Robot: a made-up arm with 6 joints. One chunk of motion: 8 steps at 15 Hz.
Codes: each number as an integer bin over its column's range. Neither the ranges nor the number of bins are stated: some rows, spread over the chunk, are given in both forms.
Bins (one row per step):
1: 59 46 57 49 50 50
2: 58 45 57 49 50 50
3: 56 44 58 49 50 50
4: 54 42 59 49 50 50
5: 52 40 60 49 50 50
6: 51 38 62 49 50 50
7: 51 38 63 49 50 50
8: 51 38 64 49 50 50
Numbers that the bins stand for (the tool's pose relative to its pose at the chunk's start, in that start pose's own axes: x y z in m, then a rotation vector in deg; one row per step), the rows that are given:
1: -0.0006 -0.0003 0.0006 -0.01 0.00 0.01
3: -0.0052 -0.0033 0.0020 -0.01 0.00 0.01
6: -0.0127 -0.0124 0.0077 -0.01 0.00 0.01
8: -0.0127 -0.0124 0.0105 -0.01 0.00 0.01
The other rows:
2: -0.0021 -0.0018 0.0006 -0.01 0.00 0.01
4: -0.0082 -0.0064 0.0034 -0.01 0.00 0.01
5: -0.0112 -0.0094 0.0048 -0.01 0.00 0.01
7: -0.0127 -0.0124 0.0091 -0.01 0.00 0.01

